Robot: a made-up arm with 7 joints. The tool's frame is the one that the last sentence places.
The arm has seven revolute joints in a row. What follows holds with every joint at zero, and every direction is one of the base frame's.
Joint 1 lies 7.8 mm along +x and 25.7 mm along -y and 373.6 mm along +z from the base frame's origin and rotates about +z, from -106.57 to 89.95 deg.
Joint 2 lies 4.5 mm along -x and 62 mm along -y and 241.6 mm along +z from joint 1 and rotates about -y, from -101.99 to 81.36 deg.
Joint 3 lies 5.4 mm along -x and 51.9 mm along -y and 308.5 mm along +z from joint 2 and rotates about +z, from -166.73 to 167.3 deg.
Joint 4 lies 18.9 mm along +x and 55.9 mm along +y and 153 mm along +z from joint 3 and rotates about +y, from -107.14 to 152.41 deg.
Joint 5 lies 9.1 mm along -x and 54.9 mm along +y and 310.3 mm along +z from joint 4 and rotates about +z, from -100.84 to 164.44 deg.
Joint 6 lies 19.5 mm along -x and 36.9 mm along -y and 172.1 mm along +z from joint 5 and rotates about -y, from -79.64 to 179.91 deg.
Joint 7 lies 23.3 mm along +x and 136.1 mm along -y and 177.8 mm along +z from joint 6 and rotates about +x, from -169.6 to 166.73 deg.
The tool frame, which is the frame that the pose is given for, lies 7.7 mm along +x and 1.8 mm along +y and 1.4 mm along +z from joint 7; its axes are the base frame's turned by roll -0.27, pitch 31.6 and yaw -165.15 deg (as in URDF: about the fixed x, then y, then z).
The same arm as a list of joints. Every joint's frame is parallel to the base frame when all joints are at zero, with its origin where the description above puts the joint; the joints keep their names.
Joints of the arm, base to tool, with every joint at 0 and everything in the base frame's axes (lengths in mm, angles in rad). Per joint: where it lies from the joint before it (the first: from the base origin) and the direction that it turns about. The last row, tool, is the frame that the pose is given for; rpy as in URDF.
joint 1: xyz 7.8 -25.7 373.6 axis +z
joint 2: xyz -4.5 -62 241.6 axis -y
joint 3: xyz -5.4 -51.9 308.5 axis +z
joint 4: xyz 18.9 55.9 153 axis +y
joint 5: xyz -9.1 54.9 310.3 axis +z
joint 6: xyz -19.5 -36.9 172.1 axis -y
joint 7: xyz 23.3 -136.1 177.8 axis +x
tool: xyz 7.7 1.8 1.4 rpy -0.0047 0.5515 -2.8824
Joint limits (rad, base to tool): -1.86..1.5699 -1.7801..1.42 -2.91..2.9199 -1.8699..2.6601 -1.76..2.87 -1.39..3.14 -2.9601..2.91

